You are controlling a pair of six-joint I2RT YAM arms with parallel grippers.
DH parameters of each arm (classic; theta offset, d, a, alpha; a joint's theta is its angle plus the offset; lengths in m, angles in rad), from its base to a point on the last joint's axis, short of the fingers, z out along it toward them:
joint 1: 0 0.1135 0.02 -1.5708
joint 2: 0 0 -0.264 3.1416
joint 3: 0.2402 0 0.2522 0
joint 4: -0.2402 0 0.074 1.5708
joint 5: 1.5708 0 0 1.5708
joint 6: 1.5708 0.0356 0 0
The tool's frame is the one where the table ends.
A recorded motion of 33 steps. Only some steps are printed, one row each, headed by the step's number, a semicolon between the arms.
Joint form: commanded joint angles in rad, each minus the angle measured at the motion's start. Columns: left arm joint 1, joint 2, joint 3, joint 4, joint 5, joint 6; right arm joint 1, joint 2, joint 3, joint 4, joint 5, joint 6.
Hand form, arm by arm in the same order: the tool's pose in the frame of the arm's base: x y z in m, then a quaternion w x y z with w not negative. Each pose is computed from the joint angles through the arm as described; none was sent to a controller.
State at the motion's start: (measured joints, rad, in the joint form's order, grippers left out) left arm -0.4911 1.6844 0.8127 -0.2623 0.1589 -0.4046; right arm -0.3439 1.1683 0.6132 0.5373 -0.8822 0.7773
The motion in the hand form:
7: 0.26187 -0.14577 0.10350 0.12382 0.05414 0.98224 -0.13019; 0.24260 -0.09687 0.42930 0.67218 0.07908 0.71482 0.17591
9: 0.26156 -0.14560 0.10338 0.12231 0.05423 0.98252 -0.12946; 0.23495 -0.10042 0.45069 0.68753 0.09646 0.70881 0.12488
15: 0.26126 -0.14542 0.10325 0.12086 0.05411 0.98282 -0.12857; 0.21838 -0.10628 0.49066 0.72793 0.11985 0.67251 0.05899
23: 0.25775 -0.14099 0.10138 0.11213 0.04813 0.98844 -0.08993; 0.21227 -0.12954 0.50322 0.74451 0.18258 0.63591 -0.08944
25: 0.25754 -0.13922 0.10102 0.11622 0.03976 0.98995 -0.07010; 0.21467 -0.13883 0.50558 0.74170 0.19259 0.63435 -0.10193
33: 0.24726 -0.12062 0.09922 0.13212 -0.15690 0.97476 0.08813; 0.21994 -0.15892 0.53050 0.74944 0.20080 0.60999 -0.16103
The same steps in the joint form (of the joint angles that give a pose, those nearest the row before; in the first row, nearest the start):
7: -0.0015 0.0889 0.0046 -0.0141 -0.0298 0.0000; -0.1133 0.0019 0.6272 -0.6493 0.2796 -0.4349
9: -0.0015 0.0889 0.0046 -0.0176 -0.0297 0.0004; -0.1289 0.0023 0.7115 -0.7183 0.3651 -0.4757
15: -0.0015 0.0889 0.0046 -0.0210 -0.0301 0.0004; -0.1683 0.0046 0.8427 -0.7473 0.4665 -0.4906
23: -0.0015 0.0889 0.0046 -0.0713 -0.0934 0.0000; -0.2285 0.0313 0.8873 -0.7115 0.7103 -0.5955
25: -0.0015 0.0889 0.0046 -0.0813 -0.1347 -0.0111; -0.2529 0.0595 0.9163 -0.7160 0.7179 -0.5989
33: -0.0011 0.0889 0.0046 -0.2457 -0.4601 -0.3906; -0.2960 0.1541 1.0662 -0.7172 0.7736 -0.6515

